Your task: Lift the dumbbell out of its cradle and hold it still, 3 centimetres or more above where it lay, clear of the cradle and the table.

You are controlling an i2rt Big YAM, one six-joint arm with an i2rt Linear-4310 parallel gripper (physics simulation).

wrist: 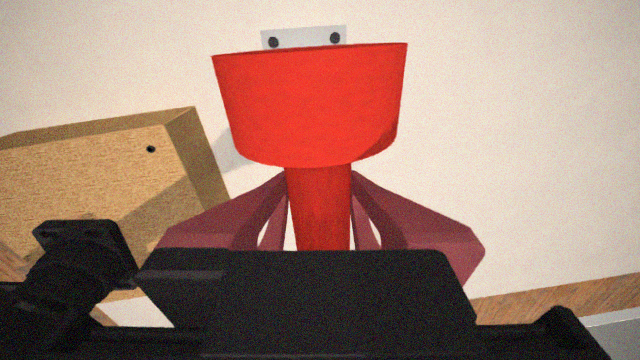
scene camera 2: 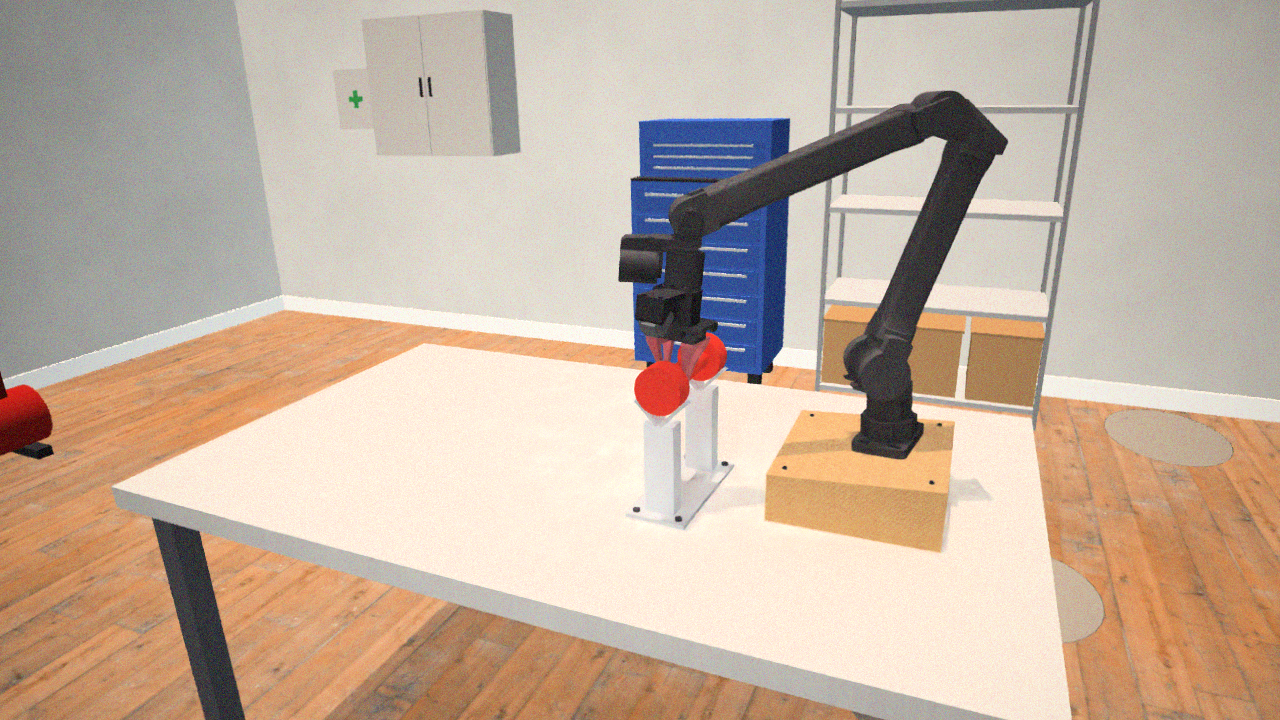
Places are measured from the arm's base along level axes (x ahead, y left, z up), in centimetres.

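Where they show: gripper, fingertip midpoint: (wrist: 319,180); arm's base at its link origin: (wrist: 97,253) (scene camera 2: 888,441).
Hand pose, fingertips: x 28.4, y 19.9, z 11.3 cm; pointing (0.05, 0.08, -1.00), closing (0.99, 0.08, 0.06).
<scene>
Each offset is from my fingertips to the top centre of the thing. Level surfaces: height alone.
The red dumbbell {dx +0.4, dy -3.3, dz +4.3 cm} (scene camera 2: 661,388) (wrist: 310,105) lies level on the white cradle {dx +0.4, dy -3.3, dz -1.1 cm} (scene camera 2: 662,470) (wrist: 304,37), its round ends at the tops of the two upright posts. My gripper (scene camera 2: 675,362) (wrist: 319,180) points down over the dumbbell's middle. Its dark red fingers are shut on the handle, one on each side, between the two ends. In the wrist view one end and part of the handle show; the other end is hidden behind the black gripper body. In the scene view the near end partly hides the handle.
The cradle's base plate is on the white table {dz -20.7 cm} (scene camera 2: 402,501). The arm stands on a wooden block (scene camera 2: 850,505) (wrist: 100,175) to the right of the cradle. A blue drawer cabinet (scene camera 2: 769,268) and a shelf rack (scene camera 2: 1062,223) stand behind the table.
</scene>
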